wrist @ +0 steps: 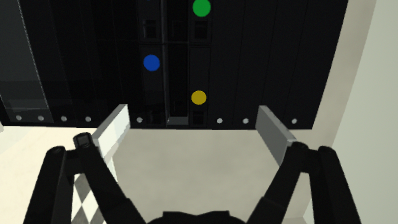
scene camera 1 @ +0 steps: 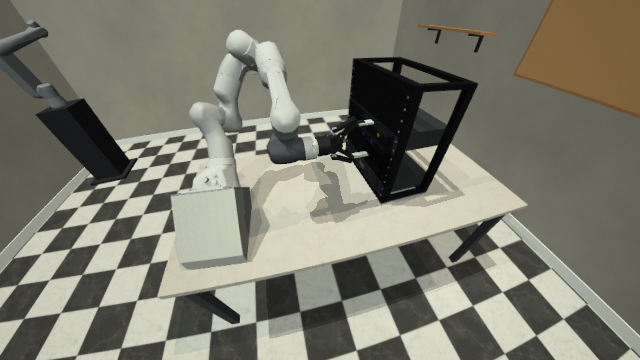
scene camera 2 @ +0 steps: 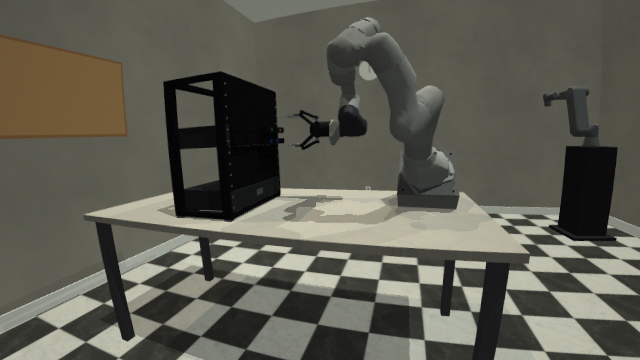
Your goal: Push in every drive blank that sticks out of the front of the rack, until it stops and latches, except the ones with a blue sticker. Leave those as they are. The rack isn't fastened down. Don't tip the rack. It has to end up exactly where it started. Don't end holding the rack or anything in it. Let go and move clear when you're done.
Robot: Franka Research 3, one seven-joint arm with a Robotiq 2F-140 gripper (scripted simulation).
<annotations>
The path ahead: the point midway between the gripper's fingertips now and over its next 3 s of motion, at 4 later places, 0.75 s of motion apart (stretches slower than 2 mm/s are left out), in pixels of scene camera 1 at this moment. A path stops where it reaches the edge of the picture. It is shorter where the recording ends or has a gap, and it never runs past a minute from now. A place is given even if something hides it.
My gripper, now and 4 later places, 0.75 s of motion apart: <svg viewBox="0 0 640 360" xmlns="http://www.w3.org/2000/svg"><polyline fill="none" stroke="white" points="369,138 373,136 358,124 361,121 363,122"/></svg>
</annotations>
